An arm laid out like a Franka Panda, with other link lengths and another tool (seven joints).
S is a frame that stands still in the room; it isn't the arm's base.
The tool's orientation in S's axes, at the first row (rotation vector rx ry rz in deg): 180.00 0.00 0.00
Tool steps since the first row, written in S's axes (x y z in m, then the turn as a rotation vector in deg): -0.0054 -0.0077 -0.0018 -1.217 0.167 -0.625; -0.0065 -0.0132 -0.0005 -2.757 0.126 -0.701; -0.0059 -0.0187 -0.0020 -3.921 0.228 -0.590; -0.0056 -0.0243 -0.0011 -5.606 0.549 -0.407; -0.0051 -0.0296 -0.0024 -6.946 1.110 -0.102
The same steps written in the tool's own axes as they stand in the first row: -0.0054 0.0077 0.0018 -1.217 -0.167 0.625; -0.0065 0.0132 0.0005 -2.757 -0.126 0.701; -0.0059 0.0187 0.0020 -3.921 -0.228 0.590; -0.0056 0.0243 0.0011 -5.606 -0.549 0.407; -0.0051 0.0296 0.0024 -6.946 -1.110 0.102
